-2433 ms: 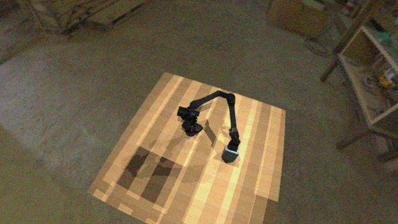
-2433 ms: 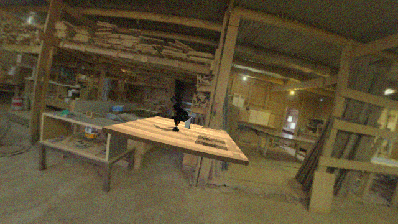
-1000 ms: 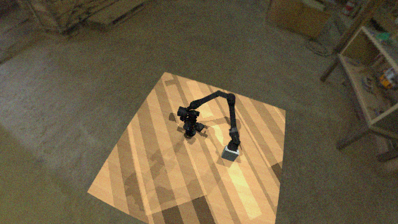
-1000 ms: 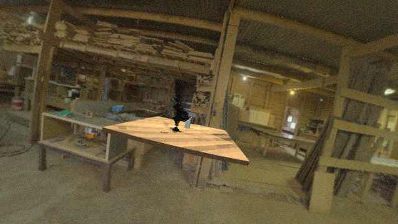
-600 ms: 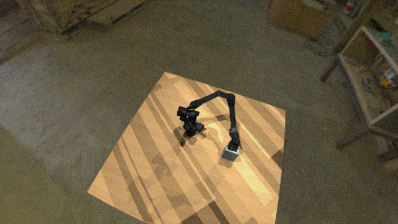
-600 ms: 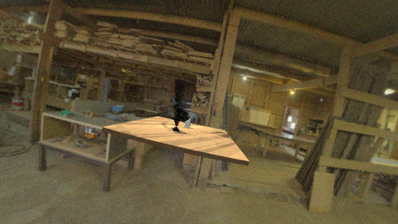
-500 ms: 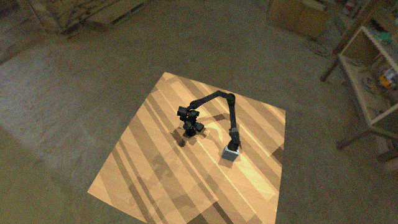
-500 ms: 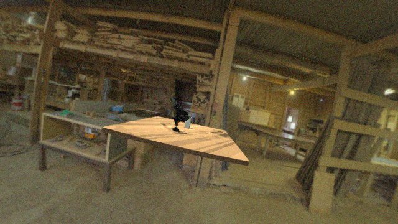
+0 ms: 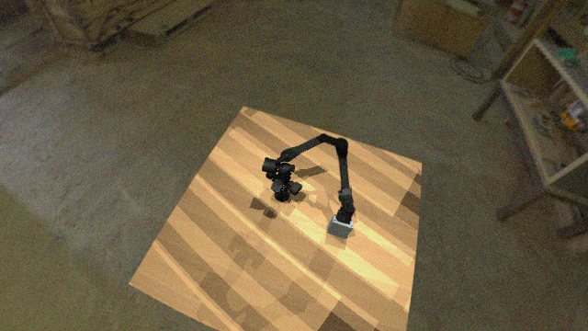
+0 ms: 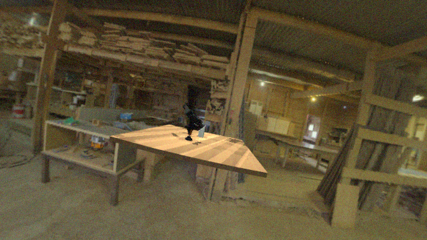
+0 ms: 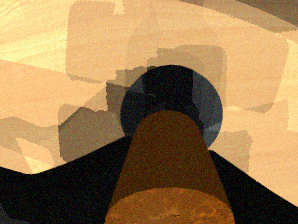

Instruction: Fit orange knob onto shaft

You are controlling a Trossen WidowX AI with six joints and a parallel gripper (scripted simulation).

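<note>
The dark pedestal lies 40 mm below my gripper tip. The rest, counted from my gripper tip: orange knob: 30 mm above.
</note>
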